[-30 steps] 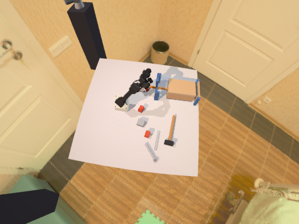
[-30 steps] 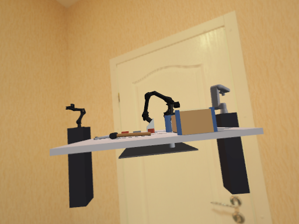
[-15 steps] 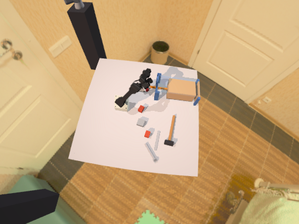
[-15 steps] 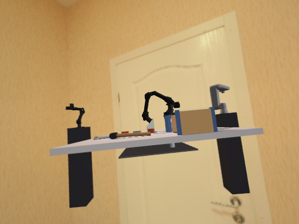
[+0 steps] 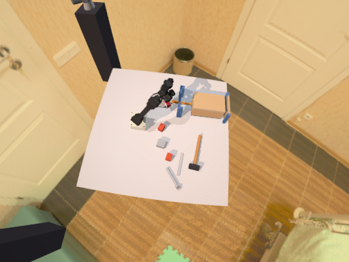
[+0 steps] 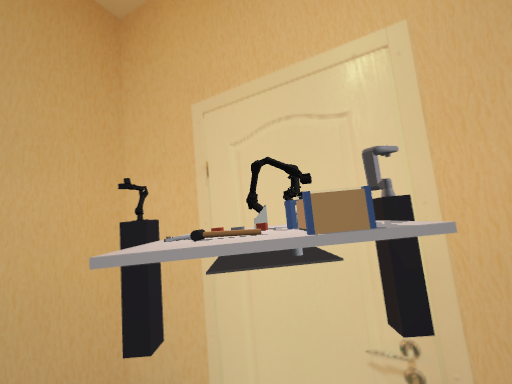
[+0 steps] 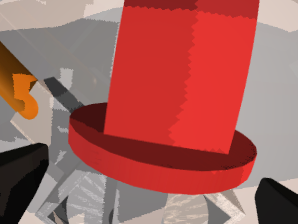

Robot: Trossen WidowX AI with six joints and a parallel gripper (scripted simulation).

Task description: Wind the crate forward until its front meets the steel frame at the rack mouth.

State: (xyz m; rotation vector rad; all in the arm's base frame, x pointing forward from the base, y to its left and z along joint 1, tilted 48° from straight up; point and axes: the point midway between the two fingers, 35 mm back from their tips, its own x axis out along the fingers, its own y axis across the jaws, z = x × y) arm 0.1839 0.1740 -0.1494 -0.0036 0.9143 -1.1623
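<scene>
Right now my gripper tip is 4 cm to the left of the red knob, 4 cm short of it and 2 cm below it. From my gripper tip the other things lie so: winch handle 1 cm to the right, 1 cm below, 1 cm ahead; then blue frame 13 cm ahead, 5 cm to the left, 1 cm below; then white winch 8 cm below, 4 cm behind, 3 cm to the left.
</scene>
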